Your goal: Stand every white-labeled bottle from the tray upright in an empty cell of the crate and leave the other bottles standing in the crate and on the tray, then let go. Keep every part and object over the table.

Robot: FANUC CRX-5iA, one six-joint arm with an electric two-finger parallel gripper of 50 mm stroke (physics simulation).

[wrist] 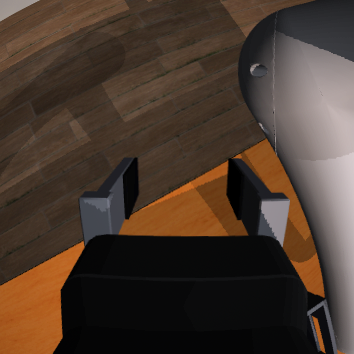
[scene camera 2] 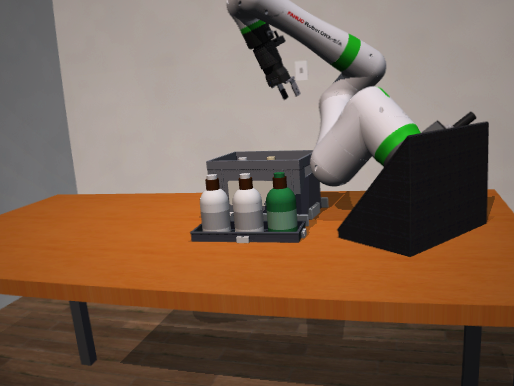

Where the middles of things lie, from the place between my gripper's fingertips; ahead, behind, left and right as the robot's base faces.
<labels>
My hand is 6 cm short of the green bottle (scene camera 2: 281,208), 53 cm to the right of it and 25 cm above it.
</labels>
